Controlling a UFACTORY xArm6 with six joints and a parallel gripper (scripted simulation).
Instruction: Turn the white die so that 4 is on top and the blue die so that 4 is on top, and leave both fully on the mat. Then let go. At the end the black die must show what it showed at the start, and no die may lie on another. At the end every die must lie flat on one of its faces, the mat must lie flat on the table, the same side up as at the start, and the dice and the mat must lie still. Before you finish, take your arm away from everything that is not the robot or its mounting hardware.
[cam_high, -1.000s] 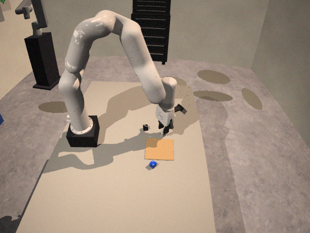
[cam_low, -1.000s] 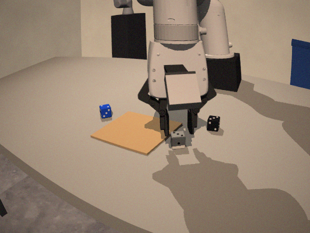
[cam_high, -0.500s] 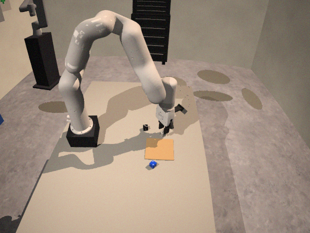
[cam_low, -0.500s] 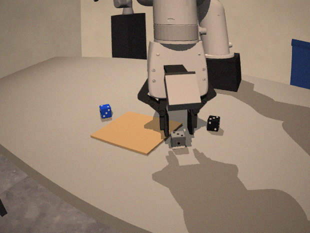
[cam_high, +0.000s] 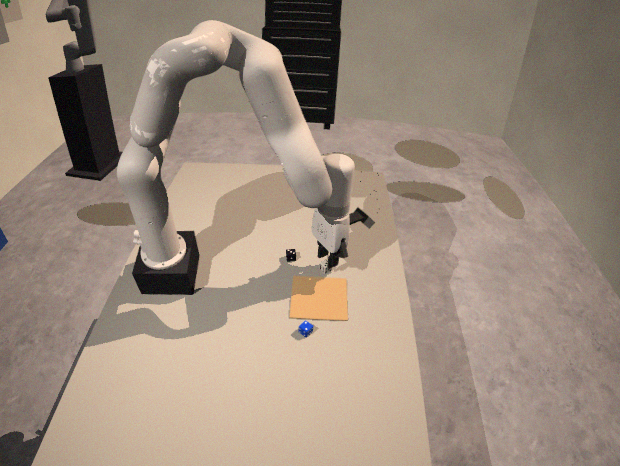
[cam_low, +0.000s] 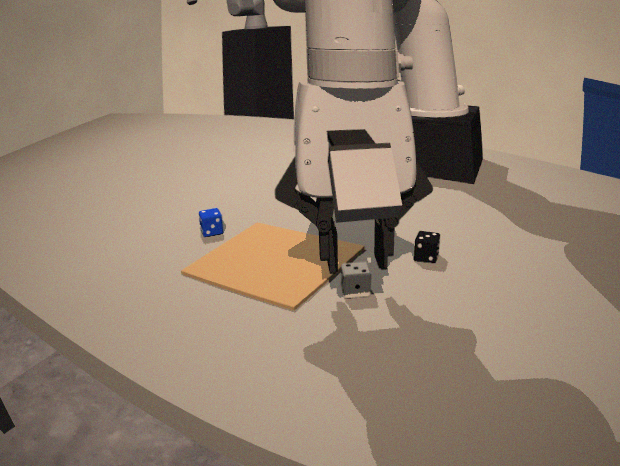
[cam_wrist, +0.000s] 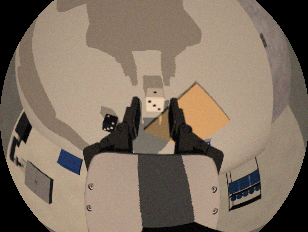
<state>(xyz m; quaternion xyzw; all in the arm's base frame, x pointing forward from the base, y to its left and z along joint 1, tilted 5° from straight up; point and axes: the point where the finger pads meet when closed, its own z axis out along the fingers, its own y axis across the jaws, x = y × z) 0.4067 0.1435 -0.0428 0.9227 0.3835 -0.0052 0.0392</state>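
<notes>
Right now my hand is 4 cm above the white die. Also, from my hand: blue die 22 cm to the right, 4 cm below, 1 cm behind; then orange mat 11 cm to the right, 5 cm below; then black die 10 cm behind, 4 cm below, 2 cm to the left.
</notes>
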